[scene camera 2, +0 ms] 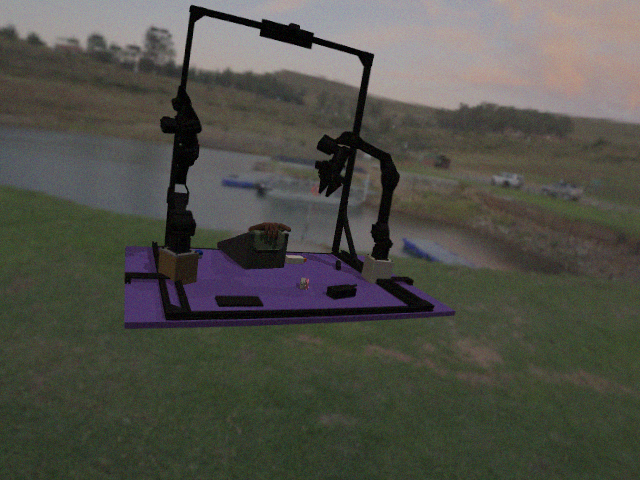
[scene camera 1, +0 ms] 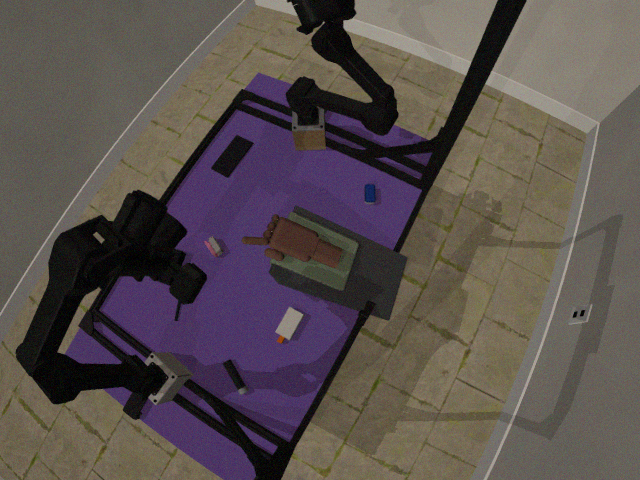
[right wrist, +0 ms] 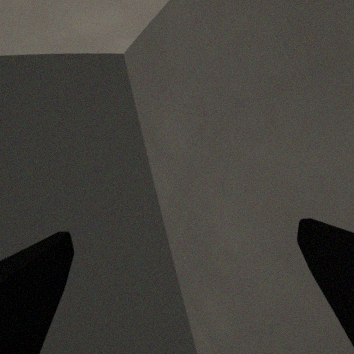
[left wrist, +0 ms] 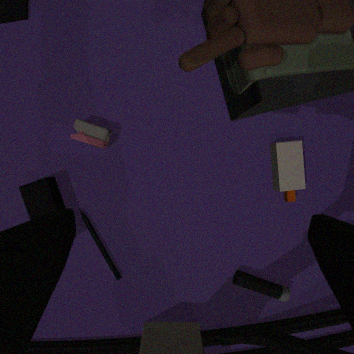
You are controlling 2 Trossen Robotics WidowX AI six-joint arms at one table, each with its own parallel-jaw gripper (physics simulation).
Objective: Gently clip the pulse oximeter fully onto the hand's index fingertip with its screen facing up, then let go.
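Frame: origin at the left arm's base, x ahead, y left, z up, level; centimetres.
Where they show: left gripper, fingertip midpoint: (scene camera 2: 322,194) (scene camera 1: 186,261) (left wrist: 194,223); right gripper, fingertip midpoint: (scene camera 2: 183,92) (right wrist: 186,236); left arm's base, link origin: (scene camera 2: 379,257) (scene camera 1: 153,378); right arm's base, link origin: (scene camera 2: 179,250) (scene camera 1: 308,116).
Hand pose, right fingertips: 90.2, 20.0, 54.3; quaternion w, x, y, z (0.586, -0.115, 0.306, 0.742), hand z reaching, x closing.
Each offset is from my right fingertips to the centre of the thing, as dx, dy, dz.
A small grey-and-pink clip-like thing @[-52.2, -6.1, -63.3] (scene camera 1: 213,246) (scene camera 2: 304,283) (left wrist: 91,133), seemingly the pulse oximeter, lies on the purple table left of the hand in scene camera 1; I cannot make out its screen. The brown hand (scene camera 1: 294,239) (scene camera 2: 269,227) (left wrist: 280,20) rests on a green pad on a dark wedge. Its index finger (scene camera 1: 253,240) (left wrist: 210,49) sticks out past the wedge, bare. My left gripper (scene camera 2: 325,193) (left wrist: 194,223) is open and empty, pointing down high above the table. My right gripper (right wrist: 186,236) is open and empty, raised and facing the walls.
A black box @[-65.3, +1.1, -63.1] (scene camera 2: 341,291) (left wrist: 42,197) and a pen @[-70.6, -7.3, -64.4] (scene camera 1: 177,310) (left wrist: 101,245) lie below the left gripper. A white box @[-57.3, -38.8, -63.4] (scene camera 1: 289,323) (left wrist: 291,166), a dark cylinder @[-77.4, -35.5, -63.5] (scene camera 1: 235,376) (left wrist: 258,285), a blue block @[-11.1, -34.8, -63.2] (scene camera 1: 369,193) and a black slab @[-24.5, +11.2, -64.5] (scene camera 1: 232,156) lie around.
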